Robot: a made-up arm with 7 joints.
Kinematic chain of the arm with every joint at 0, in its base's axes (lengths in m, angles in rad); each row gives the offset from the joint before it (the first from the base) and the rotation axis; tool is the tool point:
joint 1: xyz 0 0.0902 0 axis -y
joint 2: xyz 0 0.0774 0 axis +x
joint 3: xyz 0 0 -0.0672 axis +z
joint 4: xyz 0 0 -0.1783 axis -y
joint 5: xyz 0 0 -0.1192 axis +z
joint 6: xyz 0 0 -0.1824 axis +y
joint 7: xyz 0 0 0 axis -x
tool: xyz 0 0 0
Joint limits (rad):
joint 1: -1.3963..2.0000
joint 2: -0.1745..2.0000
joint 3: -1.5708..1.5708
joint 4: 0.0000..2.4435
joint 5: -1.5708..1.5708
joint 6: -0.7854..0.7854
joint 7: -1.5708..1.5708
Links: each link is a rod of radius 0.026 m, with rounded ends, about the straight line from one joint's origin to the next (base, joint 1, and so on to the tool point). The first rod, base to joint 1, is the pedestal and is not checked.
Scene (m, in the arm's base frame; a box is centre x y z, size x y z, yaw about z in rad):
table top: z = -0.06
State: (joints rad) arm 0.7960 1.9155 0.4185 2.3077 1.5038 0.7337 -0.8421
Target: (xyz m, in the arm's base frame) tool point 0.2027 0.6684 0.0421
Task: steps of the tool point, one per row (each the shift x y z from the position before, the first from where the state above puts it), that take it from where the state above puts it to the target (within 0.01 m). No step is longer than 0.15 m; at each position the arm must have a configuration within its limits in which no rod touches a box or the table.
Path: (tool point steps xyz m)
1: 0.0729 0.0640 0.0313
2: 0.0740 0.0779 -0.0072
3: 0.0556 0.0849 -0.0398
4: 0.0242 0.0844 -0.0576
5: -0.0104 0.0766 -0.0560
6: -0.0371 0.0618 -0.0367
7: -0.0479 0.0416 -0.0076

